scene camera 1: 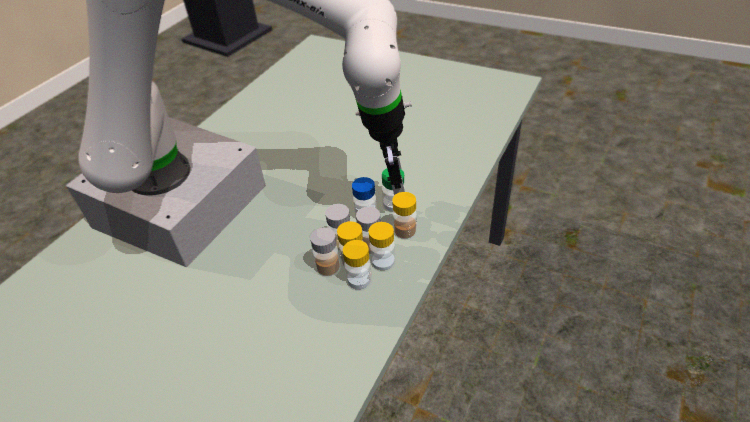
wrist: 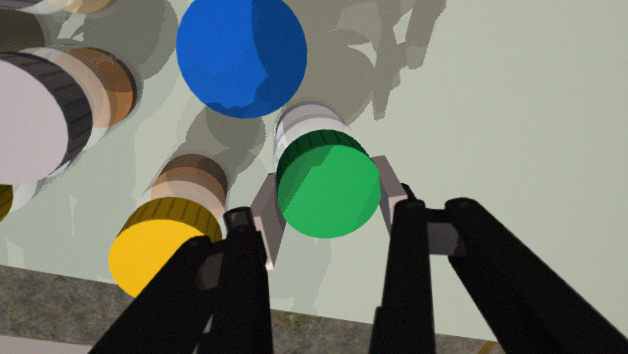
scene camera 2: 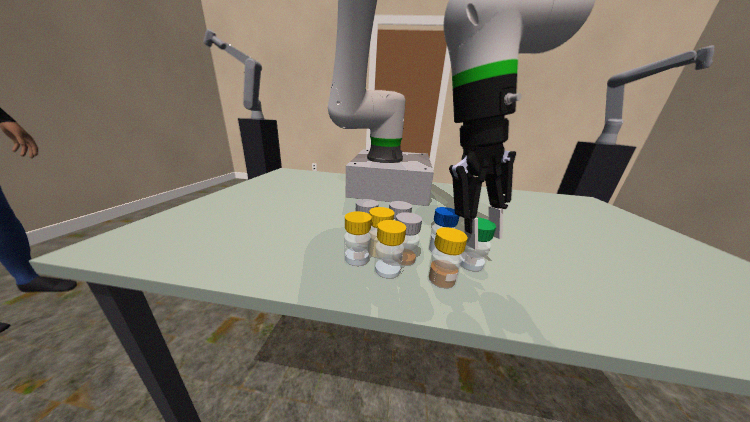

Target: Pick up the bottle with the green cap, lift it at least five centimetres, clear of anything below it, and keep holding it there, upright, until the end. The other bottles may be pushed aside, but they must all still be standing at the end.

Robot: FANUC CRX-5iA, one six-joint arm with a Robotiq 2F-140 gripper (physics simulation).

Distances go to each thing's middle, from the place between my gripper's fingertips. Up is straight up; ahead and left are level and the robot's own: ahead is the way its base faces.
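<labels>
There is the blue-capped bottle (wrist: 243, 66), 20 mm below my hand, 50 mm behind it and 80 mm to the right of it. I also see the yellow-capped bottle (scene camera 2: 446, 259), which is 20 mm below my hand, 70 mm to the right of it and 60 mm ahead of it. And the green-capped bottle (scene camera 2: 474, 261) is 20 mm below my hand, 10 mm behind it and 10 mm to the right of it.
</labels>
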